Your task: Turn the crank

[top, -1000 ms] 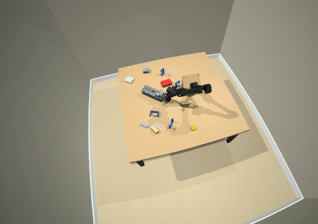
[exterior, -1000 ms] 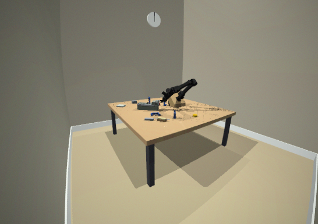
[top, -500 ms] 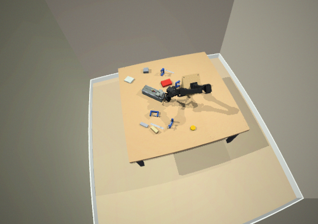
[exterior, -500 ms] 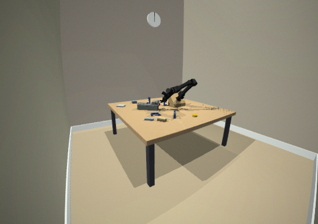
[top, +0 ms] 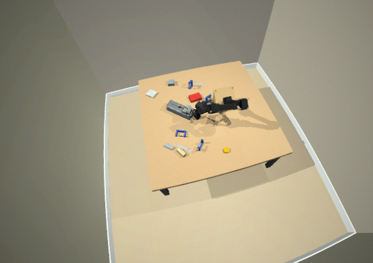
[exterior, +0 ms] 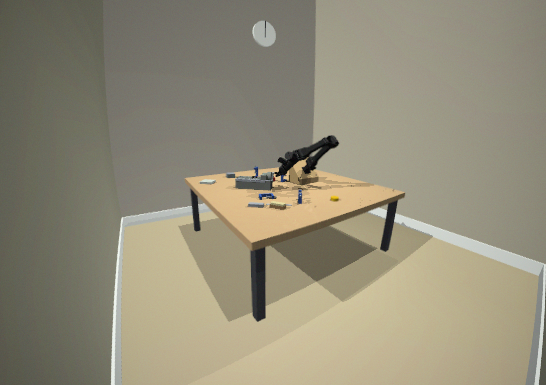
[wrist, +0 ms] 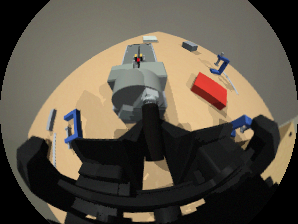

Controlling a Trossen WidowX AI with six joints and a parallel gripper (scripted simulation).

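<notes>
The dark crank handle lies 2 cm above my gripper tip, 1 cm to the left of it and 1 cm behind it. Round my gripper tip: red pointer: 11 cm ahead, 9 cm to the right, 1 cm below; then tan block: 33 cm to the left, 21 cm ahead, 7 cm below; then yellow disc: 42 cm to the left, 17 cm behind, 8 cm below.
</notes>
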